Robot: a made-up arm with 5 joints.
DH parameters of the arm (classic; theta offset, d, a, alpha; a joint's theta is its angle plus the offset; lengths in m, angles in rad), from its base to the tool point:
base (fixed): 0.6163 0 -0.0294 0
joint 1: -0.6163 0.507 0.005 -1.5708
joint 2: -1.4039 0 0.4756 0
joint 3: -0.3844 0 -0.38 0
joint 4: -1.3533 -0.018 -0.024 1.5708
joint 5: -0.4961 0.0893 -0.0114 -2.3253
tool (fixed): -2.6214 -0.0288 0 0
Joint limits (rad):
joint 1: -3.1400..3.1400
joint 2: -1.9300..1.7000
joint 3: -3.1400..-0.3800
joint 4: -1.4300..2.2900
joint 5: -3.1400..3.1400
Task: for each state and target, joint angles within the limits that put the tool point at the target. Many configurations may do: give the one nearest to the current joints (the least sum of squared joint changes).
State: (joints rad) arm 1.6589 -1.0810 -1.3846 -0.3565 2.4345
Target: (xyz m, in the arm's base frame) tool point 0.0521 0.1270 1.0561
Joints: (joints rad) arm 1.2232 -0.8460 -0.8751 -0.2437 2.3754
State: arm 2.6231 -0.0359 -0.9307 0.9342 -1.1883
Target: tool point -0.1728 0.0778 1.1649
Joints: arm 2.5993 -0.6866 -1.3687 0.8676 -1.1832
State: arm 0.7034 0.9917 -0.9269 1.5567 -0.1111
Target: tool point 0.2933 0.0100 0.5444
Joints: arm 0.1789 0.3354 -0.6405 1.8252 -0.0551
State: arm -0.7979 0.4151 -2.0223 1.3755 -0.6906
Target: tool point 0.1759 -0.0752 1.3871
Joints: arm -0.2167 -0.1831 -2.4816 1.1861 -0.7506
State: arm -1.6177 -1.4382 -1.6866 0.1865 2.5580
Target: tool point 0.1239 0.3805 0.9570
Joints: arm -1.9687 -1.7844 -1.1702 0.3741 2.5781
